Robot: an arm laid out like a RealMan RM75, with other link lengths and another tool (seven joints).
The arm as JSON. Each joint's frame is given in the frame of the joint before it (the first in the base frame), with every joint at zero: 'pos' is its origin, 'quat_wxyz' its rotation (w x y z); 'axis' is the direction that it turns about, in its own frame. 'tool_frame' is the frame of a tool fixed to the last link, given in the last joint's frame.
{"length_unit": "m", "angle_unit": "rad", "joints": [
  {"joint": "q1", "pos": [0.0, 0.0, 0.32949], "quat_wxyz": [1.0, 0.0, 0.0, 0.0], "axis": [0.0, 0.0, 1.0]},
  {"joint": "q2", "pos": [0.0, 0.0, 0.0], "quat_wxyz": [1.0, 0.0, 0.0, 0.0], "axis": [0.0, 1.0, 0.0]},
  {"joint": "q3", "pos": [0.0, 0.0, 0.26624], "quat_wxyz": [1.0, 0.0, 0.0, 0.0], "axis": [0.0, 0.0, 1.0]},
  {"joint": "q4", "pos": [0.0, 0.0, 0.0], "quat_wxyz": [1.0, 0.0, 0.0, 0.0], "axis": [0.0, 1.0, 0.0]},
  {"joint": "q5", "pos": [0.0, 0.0, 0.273], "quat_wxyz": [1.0, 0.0, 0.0, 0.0], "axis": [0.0, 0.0, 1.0]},
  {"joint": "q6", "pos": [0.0, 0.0, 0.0], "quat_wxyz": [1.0, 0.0, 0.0, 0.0], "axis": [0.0, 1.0, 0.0]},
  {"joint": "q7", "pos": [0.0, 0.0, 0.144], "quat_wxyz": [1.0, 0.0, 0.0, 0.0], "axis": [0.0, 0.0, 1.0]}
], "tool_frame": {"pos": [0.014, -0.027, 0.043], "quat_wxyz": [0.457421, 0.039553, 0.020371, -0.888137]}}
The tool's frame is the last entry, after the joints.
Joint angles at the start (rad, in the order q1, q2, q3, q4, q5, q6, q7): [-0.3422 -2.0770 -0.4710 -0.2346 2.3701 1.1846 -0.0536]
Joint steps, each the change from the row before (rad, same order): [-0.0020 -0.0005 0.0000 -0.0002 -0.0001 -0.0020 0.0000]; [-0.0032 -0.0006 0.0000 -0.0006 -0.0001 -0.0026 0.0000]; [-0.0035 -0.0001 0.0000 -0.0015 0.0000 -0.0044 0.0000]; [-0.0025 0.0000 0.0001 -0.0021 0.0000 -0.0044 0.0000]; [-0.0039 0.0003 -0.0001 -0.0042 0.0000 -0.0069 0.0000]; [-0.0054 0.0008 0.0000 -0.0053 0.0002 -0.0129 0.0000]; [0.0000 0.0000 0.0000 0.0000 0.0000 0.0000 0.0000]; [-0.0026 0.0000 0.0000 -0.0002 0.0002 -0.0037 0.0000]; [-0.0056 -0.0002 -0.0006 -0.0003 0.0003 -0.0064 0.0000]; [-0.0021 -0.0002 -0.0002 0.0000 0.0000 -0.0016 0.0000]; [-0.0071 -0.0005 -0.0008 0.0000 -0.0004 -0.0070 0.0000]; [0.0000 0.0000 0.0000 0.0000 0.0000 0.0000 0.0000]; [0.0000 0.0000 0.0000 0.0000 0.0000 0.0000 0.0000]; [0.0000 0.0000 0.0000 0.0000 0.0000 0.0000 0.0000]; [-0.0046 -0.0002 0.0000 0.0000 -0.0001 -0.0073 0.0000]
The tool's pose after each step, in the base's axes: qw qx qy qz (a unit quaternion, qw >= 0); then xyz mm. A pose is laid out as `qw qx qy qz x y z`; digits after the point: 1 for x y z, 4 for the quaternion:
0.0189 -0.2245 -0.8047 -0.5492 -348.7 349.1 -29.4
0.0184 -0.2251 -0.8049 -0.5487 -347.6 350.2 -30.0
0.0183 -0.2257 -0.8054 -0.5477 -346.5 351.6 -30.7
0.0181 -0.2259 -0.8060 -0.5468 -345.6 352.5 -31.5
0.0176 -0.2261 -0.8069 -0.5455 -344.1 354.2 -32.7
0.0185 -0.2262 -0.8087 -0.5426 -342.7 356.4 -34.5
0.0185 -0.2262 -0.8087 -0.5426 -342.7 356.4 -34.5
0.0190 -0.2268 -0.8092 -0.5417 -342.3 357.4 -34.9
0.0196 -0.2279 -0.8097 -0.5403 -341.1 359.4 -35.6
0.0195 -0.2285 -0.8098 -0.5400 -340.5 360.1 -35.8
0.0201 -0.2298 -0.8103 -0.5388 -339.0 362.7 -36.6
0.0201 -0.2298 -0.8103 -0.5388 -339.0 362.7 -36.6
0.0201 -0.2298 -0.8103 -0.5388 -339.0 362.7 -36.6
0.0201 -0.2298 -0.8103 -0.5388 -339.0 362.7 -36.6
0.0214 -0.2305 -0.8112 -0.5371 -338.4 364.4 -37.4

